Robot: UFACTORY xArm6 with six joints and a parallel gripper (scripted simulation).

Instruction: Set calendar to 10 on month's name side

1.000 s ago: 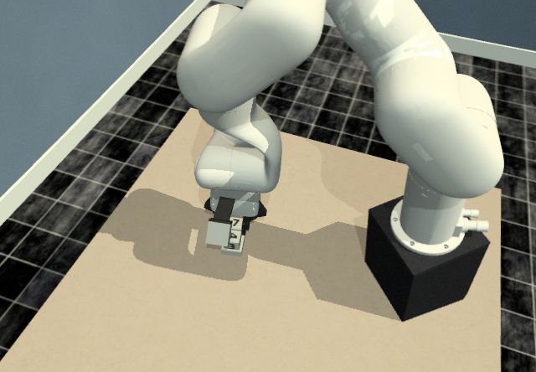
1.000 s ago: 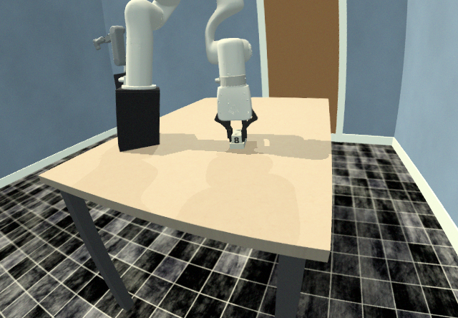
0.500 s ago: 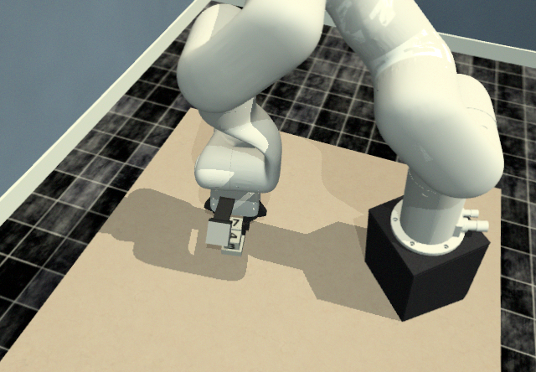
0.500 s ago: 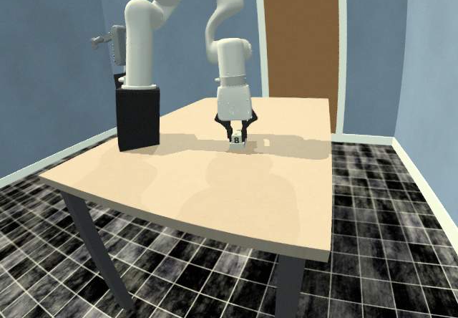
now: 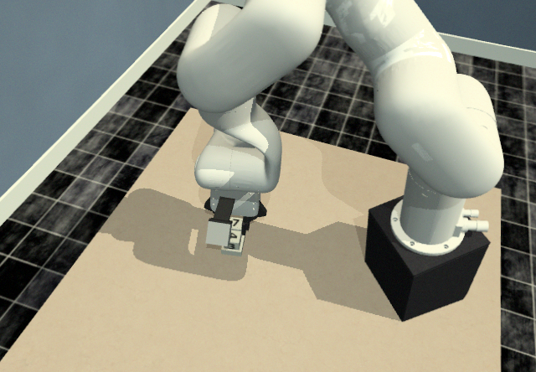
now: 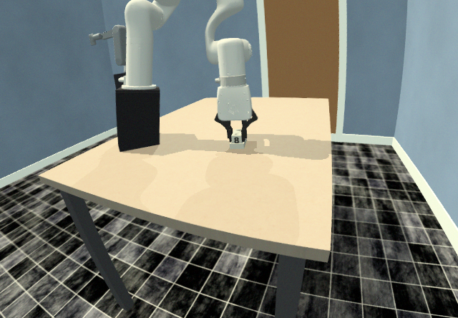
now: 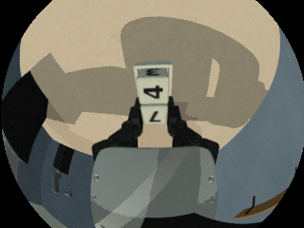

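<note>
The white cube lies 10 mm below my hand. Also, from my hand: tray: 30 mm below, 20 mm to the left.
</note>
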